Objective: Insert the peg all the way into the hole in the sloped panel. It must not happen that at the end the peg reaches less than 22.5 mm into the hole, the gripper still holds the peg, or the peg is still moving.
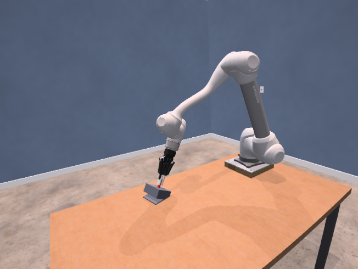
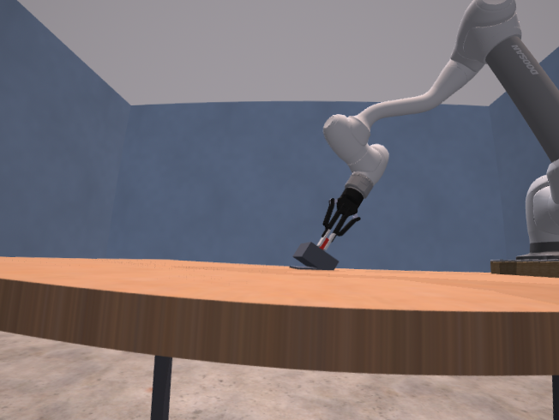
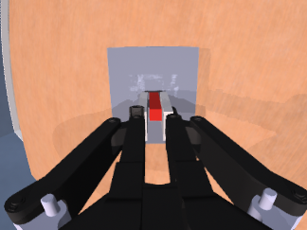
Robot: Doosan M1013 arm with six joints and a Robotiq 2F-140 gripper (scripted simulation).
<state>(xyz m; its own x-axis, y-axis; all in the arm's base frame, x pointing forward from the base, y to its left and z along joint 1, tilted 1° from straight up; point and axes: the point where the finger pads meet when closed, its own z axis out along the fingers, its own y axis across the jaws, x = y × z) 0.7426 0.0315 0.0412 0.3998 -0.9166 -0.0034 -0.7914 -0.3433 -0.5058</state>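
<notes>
My hand is 2 cm short of the red peg, 1 cm to the right of it and 3 cm above it.
</notes>
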